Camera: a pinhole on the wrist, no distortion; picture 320 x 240 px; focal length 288.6 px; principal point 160.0 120.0 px. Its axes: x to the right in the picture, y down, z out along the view. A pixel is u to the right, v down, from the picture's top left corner.
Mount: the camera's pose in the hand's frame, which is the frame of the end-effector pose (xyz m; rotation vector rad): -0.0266 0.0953 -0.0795 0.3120 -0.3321 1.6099
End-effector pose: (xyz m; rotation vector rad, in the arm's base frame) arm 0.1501 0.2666 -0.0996 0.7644 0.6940 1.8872
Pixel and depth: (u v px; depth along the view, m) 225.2 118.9 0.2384
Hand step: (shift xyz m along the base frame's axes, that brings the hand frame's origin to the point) 0.1032 -0.0233 0.1342
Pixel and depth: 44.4 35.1 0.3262
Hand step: 0.1834 0.1521 0.0176
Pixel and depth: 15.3 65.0 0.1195
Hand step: 0.0085 0.0032 0.0005
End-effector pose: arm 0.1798 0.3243 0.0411 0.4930 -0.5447 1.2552
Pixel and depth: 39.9 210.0 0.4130
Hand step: 0.1689 -0.3056 0.0743
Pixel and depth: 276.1 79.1 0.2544
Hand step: -0.1092 -0.0977 0.1578
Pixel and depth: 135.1 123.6 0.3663
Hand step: 0.0425 -0.1926 0.1668
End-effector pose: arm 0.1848 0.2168 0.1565 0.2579 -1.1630 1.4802
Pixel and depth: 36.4 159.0 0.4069
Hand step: 0.1164 -0.2535 0.1719
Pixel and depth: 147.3 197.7 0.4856
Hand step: -0.0040 -0.3884 0.1208
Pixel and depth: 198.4 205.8 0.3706
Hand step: -0.0694 -0.3005 0.0392
